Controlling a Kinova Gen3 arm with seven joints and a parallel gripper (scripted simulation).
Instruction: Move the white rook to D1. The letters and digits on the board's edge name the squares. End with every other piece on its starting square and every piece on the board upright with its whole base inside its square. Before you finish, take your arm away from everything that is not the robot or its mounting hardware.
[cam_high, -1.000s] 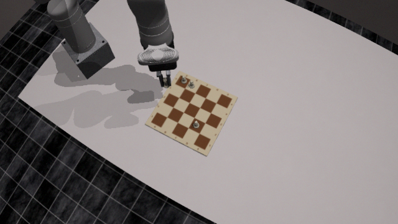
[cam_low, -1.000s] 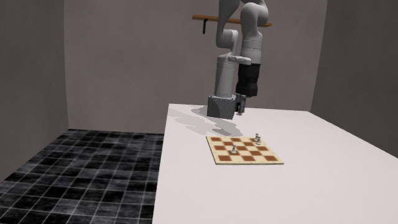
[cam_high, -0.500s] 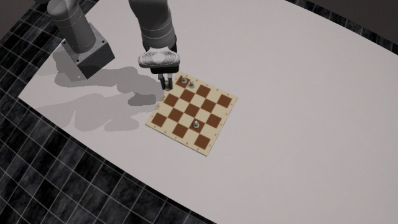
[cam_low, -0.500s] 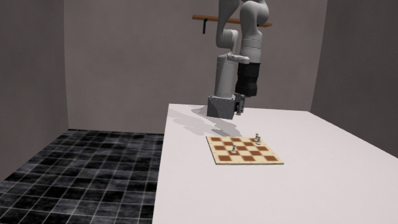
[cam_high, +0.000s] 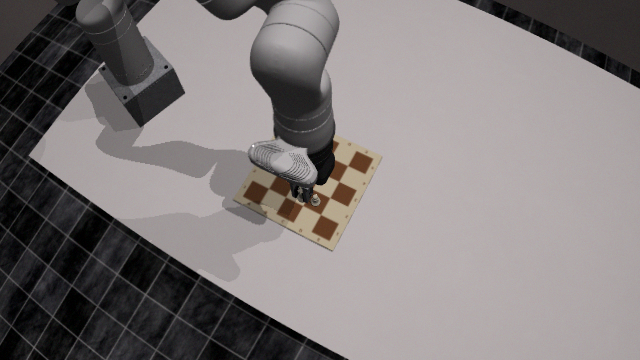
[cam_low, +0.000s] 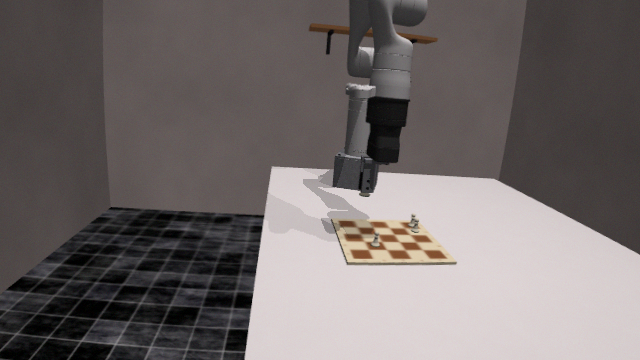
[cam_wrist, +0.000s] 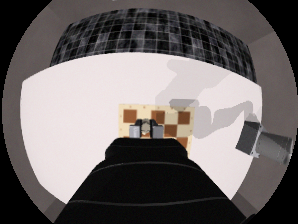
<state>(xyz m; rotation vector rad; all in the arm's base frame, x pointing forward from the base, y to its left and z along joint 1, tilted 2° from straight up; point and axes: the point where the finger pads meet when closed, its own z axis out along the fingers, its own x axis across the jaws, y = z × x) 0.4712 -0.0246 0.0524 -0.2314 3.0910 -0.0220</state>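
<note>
The chessboard lies 14 cm below my hand, 7 cm to the left of it and 4 cm behind it.
</note>
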